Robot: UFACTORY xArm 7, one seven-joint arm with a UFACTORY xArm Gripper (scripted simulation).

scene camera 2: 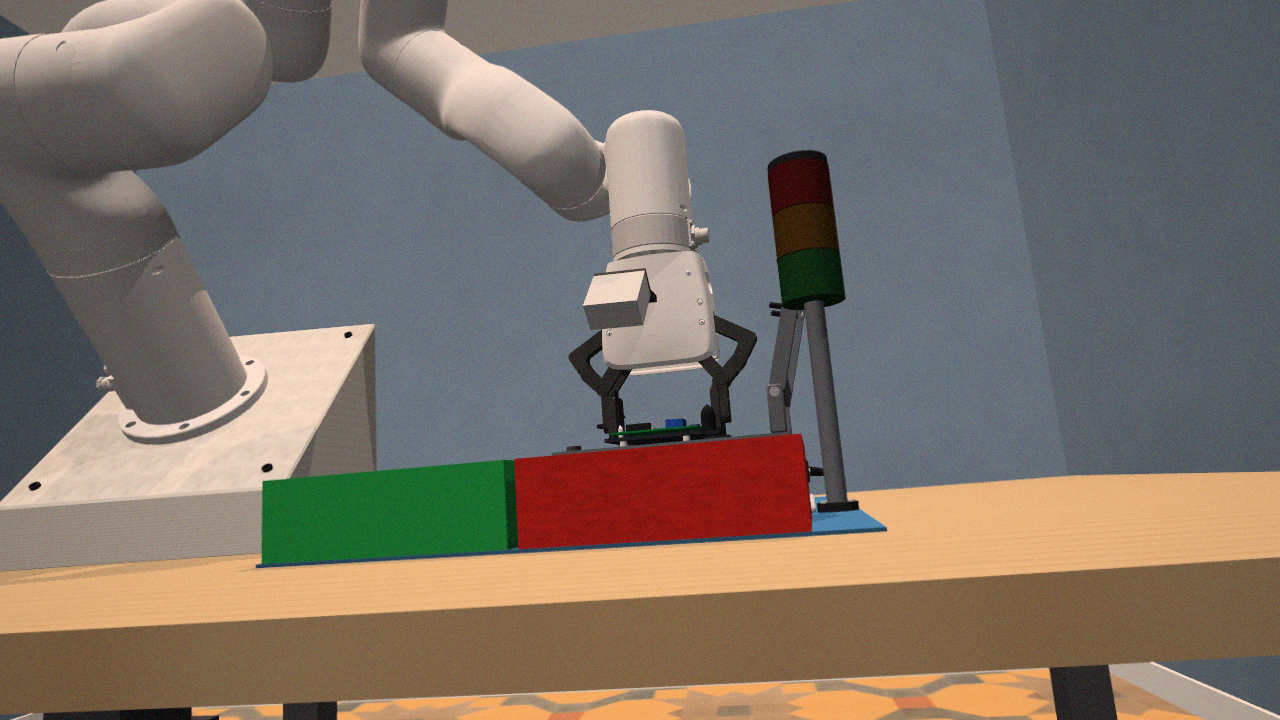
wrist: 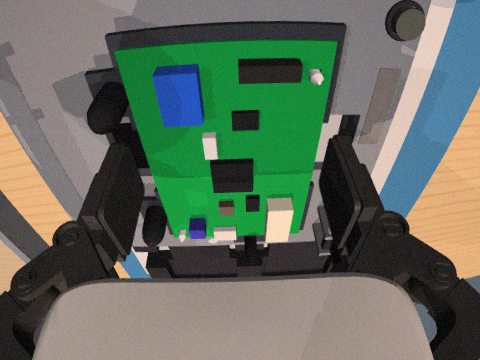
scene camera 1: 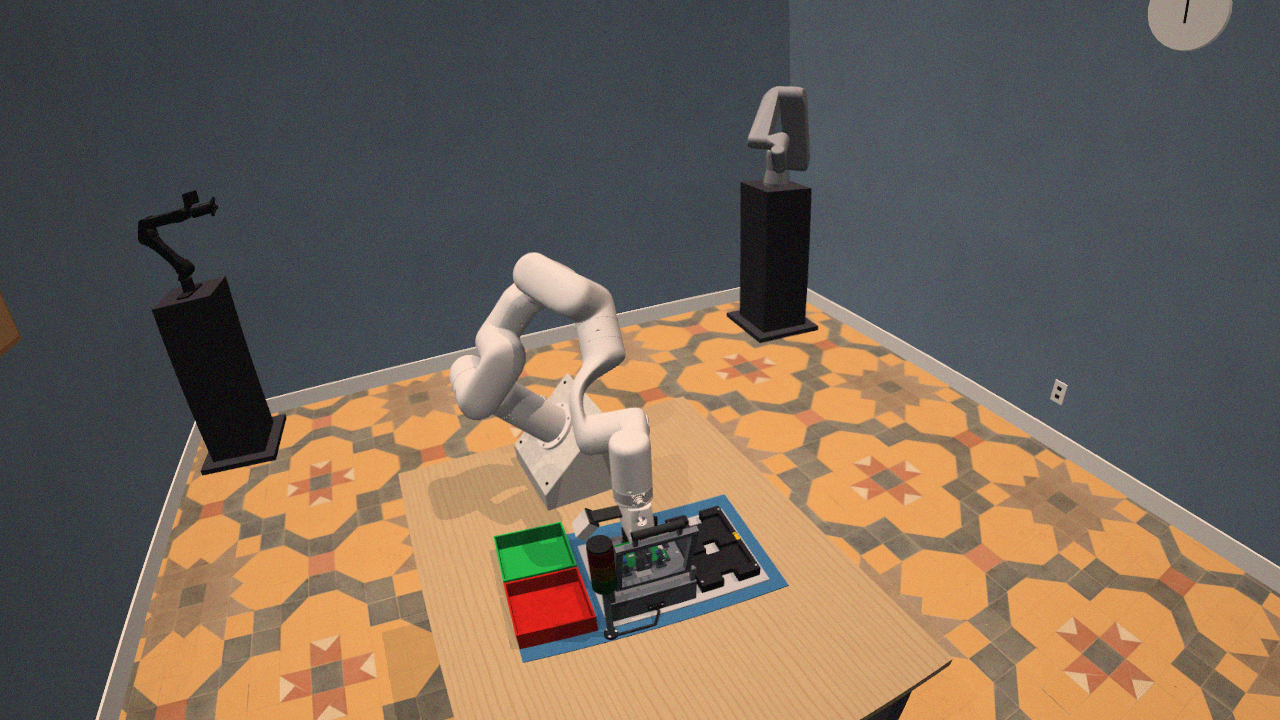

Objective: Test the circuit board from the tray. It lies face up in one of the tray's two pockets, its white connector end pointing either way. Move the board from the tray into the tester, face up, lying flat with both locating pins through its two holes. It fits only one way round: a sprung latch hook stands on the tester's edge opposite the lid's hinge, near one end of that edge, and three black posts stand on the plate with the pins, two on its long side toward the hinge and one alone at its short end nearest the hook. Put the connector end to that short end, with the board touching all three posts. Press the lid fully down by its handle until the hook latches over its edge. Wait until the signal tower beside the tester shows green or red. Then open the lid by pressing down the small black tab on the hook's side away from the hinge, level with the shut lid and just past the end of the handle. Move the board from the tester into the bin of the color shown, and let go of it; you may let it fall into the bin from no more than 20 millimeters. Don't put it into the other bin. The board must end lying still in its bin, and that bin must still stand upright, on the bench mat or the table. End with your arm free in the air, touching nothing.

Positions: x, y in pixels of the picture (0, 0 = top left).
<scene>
red bin: scene camera 2; scene camera 1; not seen in the wrist view (out of frame)
green bin: scene camera 2 470, 507; scene camera 1 542, 548; not seen in the wrist view (out of frame)
same spot on red bin: [scene camera 2: 754, 486] = [scene camera 1: 517, 632]
</scene>
